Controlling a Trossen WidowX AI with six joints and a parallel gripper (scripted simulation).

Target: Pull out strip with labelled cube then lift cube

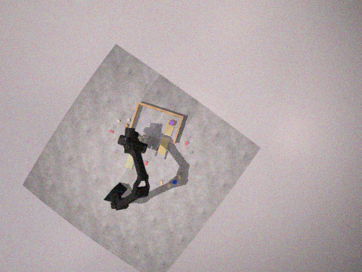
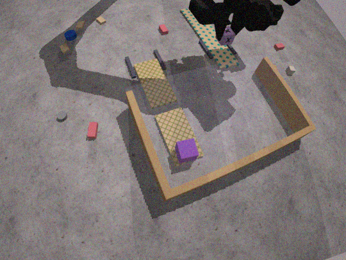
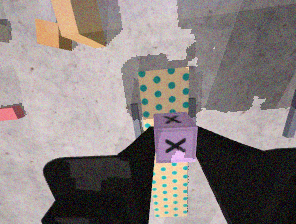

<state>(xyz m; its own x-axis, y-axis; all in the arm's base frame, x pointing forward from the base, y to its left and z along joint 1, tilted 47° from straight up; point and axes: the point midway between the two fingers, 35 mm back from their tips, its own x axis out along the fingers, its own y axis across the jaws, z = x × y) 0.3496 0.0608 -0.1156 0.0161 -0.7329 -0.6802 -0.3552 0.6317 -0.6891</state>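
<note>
My gripper tip is 6 cm past the teal-dotted strip, 4 cm above it and 3 cm to the left of it. Also, from my gripper tip: grey disc: 33 cm to the right, 20 cm ahead, 4 cm below; labelled cube: 1 cm above; blue cylinder: 38 cm to the right, 4 cm below, 3 cm behind.
</note>
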